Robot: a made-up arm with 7 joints.
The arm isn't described. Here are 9 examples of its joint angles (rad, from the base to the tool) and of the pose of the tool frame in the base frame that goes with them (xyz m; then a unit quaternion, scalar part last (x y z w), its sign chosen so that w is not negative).
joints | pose
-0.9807 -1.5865 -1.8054 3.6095 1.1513 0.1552 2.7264 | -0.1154 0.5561 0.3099 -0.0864 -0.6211 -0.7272 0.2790
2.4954 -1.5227 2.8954 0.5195 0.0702 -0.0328 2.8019 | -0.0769 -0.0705 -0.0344 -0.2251 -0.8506 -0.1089 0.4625
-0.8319 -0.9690 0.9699 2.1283 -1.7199 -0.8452 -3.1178 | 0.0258 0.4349 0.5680 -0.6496 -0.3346 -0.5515 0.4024
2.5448 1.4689 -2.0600 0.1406 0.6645 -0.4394 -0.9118 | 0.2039 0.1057 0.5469 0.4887 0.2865 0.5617 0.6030
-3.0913 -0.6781 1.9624 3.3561 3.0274 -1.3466 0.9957 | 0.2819 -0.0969 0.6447 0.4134 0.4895 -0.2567 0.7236
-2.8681 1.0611 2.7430 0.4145 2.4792 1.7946 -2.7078 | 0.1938 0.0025 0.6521 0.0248 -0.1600 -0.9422 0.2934
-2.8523 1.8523 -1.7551 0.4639 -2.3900 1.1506 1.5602 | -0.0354 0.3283 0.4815 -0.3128 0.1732 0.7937 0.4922
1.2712 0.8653 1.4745 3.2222 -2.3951 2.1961 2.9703 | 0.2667 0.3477 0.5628 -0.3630 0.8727 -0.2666 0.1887
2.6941 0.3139 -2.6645 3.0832 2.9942 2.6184 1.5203 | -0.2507 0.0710 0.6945 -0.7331 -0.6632 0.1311 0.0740
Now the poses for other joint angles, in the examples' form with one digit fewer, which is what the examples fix.
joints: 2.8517 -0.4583 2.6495 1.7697 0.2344 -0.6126 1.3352
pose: 0.373 -0.299 0.662 -0.262 0.484 -0.803 0.231
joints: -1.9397 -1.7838 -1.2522 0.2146 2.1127 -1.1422 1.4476
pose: -0.118 0.019 0.238 0.903 -0.221 0.010 0.368
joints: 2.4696 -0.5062 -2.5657 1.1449 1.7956 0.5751 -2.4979
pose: 0.454 -0.054 0.228 -0.792 -0.267 -0.521 0.173
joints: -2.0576 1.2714 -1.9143 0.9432 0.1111 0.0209 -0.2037
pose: -0.410 0.151 0.537 0.005 -0.680 -0.687 0.258
